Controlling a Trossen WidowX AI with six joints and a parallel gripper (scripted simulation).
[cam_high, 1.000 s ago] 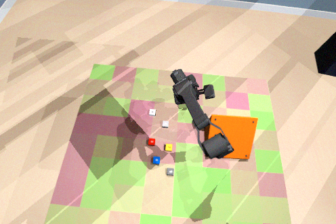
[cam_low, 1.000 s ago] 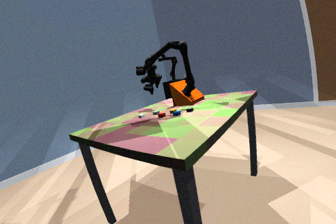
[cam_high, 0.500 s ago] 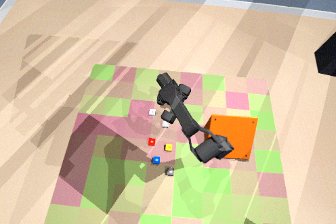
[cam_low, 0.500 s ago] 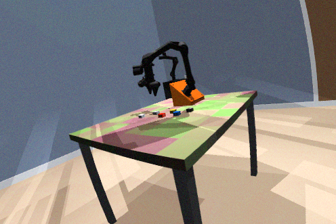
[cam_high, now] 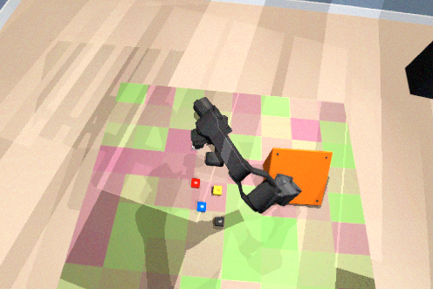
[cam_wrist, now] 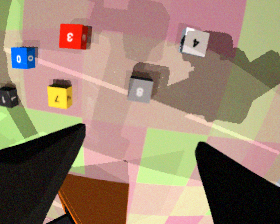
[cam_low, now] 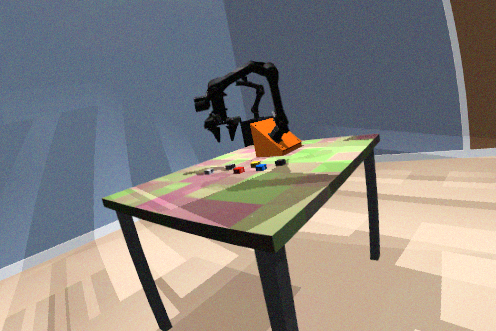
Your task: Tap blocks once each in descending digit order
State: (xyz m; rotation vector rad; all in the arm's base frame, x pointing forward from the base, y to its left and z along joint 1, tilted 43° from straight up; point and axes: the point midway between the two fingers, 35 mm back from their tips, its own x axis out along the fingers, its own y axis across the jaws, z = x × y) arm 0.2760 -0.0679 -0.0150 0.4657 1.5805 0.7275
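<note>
Right now my gripper tip is 1 cm short of the grey block, 1 cm to the right of it and 11 cm above it. Also, from my gripper tip: yellow block: 4 cm behind, 12 cm to the left, 11 cm below; white block: 9 cm ahead, 5 cm to the right, 11 cm below; red block: 5 cm ahead, 11 cm to the left, 11 cm below.
</note>
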